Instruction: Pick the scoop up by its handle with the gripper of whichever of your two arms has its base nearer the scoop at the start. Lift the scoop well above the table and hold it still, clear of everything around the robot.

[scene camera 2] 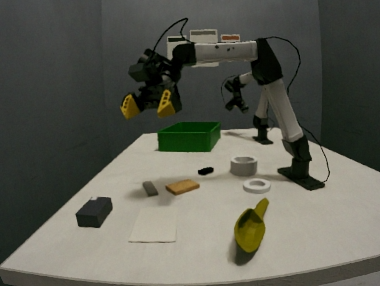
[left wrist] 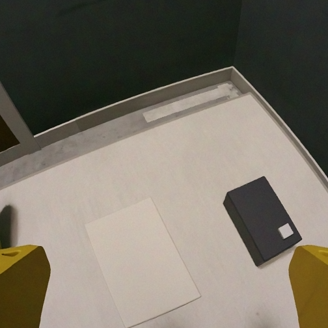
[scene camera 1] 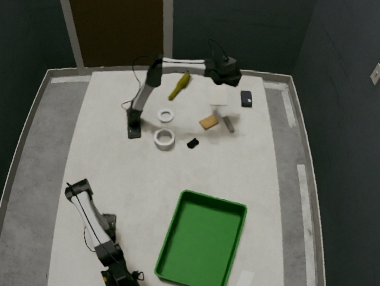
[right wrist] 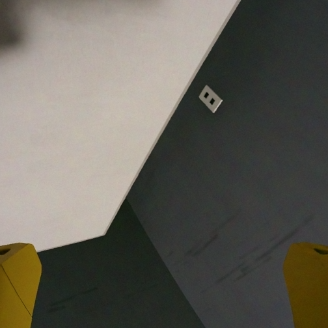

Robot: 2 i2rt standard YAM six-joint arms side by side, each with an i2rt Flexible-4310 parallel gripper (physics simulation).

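Frame: origin at the left arm's base, x back, y right, z up, level; centimetres.
Seen in the pictures: left gripper, fingertip midpoint: [scene camera 2: 141, 116]; right gripper, fingertip midpoint: [scene camera 2: 240, 110]; left arm's base, link origin: [scene camera 2: 298, 178] [scene camera 1: 133, 122]; right arm's base, link origin: [scene camera 2: 262, 140] [scene camera 1: 108, 234].
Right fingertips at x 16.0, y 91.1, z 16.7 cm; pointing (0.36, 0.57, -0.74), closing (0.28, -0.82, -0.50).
Pixels of each thing's top centre, then the offset from my right fingertips to it.
- yellow-green scoop, top centre: [scene camera 2: 251, 204] [scene camera 1: 182, 79] dx -44.8, dy -112.7, dz -10.1 cm
- cream card, top centre: [scene camera 2: 155, 222] [scene camera 1: 218, 94] dx -64.5, dy -104.1, dz -16.2 cm
- dark box, top centre: [scene camera 2: 93, 203] [scene camera 1: 247, 96] dx -79.9, dy -98.7, dz -12.6 cm
- tan block, top centre: [scene camera 2: 182, 184] [scene camera 1: 209, 121] dx -55.3, dy -85.4, dz -15.2 cm
- grey block, top centre: [scene camera 2: 149, 186] [scene camera 1: 229, 124] dx -65.6, dy -82.7, dz -15.7 cm
- flat white ring, top centre: [scene camera 2: 257, 183] [scene camera 1: 165, 114] dx -33.4, dy -92.6, dz -15.1 cm
- thicker ring, top centre: [scene camera 2: 244, 159] [scene camera 1: 164, 136] dx -31.0, dy -76.8, dz -11.9 cm
- green tray, top centre: [scene camera 1: 202, 240] [scene camera 2: 191, 126] dx -39.4, dy -20.8, dz -6.5 cm
The yellow-green scoop [scene camera 1: 179, 87] [scene camera 2: 250, 229] lies on the table. In scene camera 2 its bowl is toward the camera, and its narrow handle points up and slightly right, toward the left arm's base. My left gripper [scene camera 2: 149, 114] [left wrist: 170, 264] is open and empty, high above the table. In scene camera 1 the left gripper [scene camera 1: 230, 81] appears to the right of the scoop, well apart from it. My right gripper [right wrist: 161, 261] is open and empty, far from the scoop; in scene camera 1 its arm runs to the bottom edge.
Around lie a cream card [scene camera 1: 218, 97] [scene camera 2: 154, 227] [left wrist: 145, 265], a dark box [scene camera 1: 246, 99] [scene camera 2: 95, 212] [left wrist: 260, 217], a tan block [scene camera 1: 209, 121] [scene camera 2: 182, 187], a grey block [scene camera 1: 228, 124] [scene camera 2: 150, 188], a flat white ring [scene camera 2: 257, 190], a thicker ring [scene camera 1: 164, 146] [scene camera 2: 243, 168] and a green tray [scene camera 2: 184, 141].
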